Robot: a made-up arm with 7 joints. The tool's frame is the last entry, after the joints.
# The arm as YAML. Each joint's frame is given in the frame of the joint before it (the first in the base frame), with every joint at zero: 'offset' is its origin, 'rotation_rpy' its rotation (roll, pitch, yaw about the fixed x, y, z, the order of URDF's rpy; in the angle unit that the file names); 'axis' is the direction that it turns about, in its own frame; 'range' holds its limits. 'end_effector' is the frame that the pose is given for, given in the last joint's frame.
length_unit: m
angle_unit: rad
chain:
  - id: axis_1
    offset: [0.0, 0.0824, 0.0]
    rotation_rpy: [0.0, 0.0, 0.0]
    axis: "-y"
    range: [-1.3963, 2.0]
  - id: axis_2
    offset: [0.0, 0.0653, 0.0]
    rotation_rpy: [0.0, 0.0, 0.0]
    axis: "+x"
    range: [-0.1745, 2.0]
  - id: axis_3
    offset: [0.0, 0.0, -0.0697]
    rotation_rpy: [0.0, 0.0, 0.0]
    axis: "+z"
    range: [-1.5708, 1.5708]
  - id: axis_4
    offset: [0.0, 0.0, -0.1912]
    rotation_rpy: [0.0, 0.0, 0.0]
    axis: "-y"
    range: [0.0, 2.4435]
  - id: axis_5
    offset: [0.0, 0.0, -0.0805]
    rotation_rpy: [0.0, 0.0, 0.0]
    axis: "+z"
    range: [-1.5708, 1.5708]
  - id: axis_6
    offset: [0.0, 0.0, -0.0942]
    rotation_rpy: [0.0, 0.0, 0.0]
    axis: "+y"
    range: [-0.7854, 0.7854]
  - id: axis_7
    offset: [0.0, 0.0, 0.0]
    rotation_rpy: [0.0, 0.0, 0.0]
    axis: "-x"
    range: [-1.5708, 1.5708]
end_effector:
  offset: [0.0, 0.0, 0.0]
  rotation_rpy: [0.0, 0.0, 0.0]
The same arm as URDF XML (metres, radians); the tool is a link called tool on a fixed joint. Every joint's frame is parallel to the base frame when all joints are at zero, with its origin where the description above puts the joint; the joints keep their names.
<robot name="arm">
<link name="base_link"/>
<link name="link1"/>
<link name="link2"/>
<link name="link3"/>
<link name="link4"/>
<link name="link5"/>
<link name="link6"/>
<link name="link7"/>
<link name="tool"/>
<joint name="axis_1" type="revolute"><parent link="base_link"/><child link="link1"/><origin xyz="0 0.0824 0"/><axis xyz="0 -1 0"/><limit lower="-1.3963" upper="2"/></joint>
<joint name="axis_2" type="revolute"><parent link="link1"/><child link="link2"/><origin xyz="0 0.0653 0"/><axis xyz="1 0 0"/><limit lower="-0.1745" upper="2"/></joint>
<joint name="axis_3" type="revolute"><parent link="link2"/><child link="link3"/><origin xyz="0 0 -0.0697"/><axis xyz="0 0 1"/><limit lower="-1.5708" upper="1.5708"/></joint>
<joint name="axis_4" type="revolute"><parent link="link3"/><child link="link4"/><origin xyz="0 0 -0.1912"/><axis xyz="0 -1 0"/><limit lower="0" upper="2.4435"/></joint>
<joint name="axis_5" type="revolute"><parent link="link4"/><child link="link5"/><origin xyz="0 0 -0.0805"/><axis xyz="0 0 1"/><limit lower="-1.5708" upper="1.5708"/></joint>
<joint name="axis_6" type="revolute"><parent link="link5"/><child link="link6"/><origin xyz="0 0 -0.0942"/><axis xyz="0 1 0"/><limit lower="-0.7854" upper="0.7854"/></joint>
<joint name="axis_7" type="revolute"><parent link="link6"/><child link="link7"/><origin xyz="0 0 0"/><axis xyz="-1 0 0"/><limit lower="-1.5708" upper="1.5708"/></joint>
<joint name="tool_joint" type="fixed"><parent link="link7"/><child link="tool"/><origin xyz="0 0 0"/></joint>
</robot>

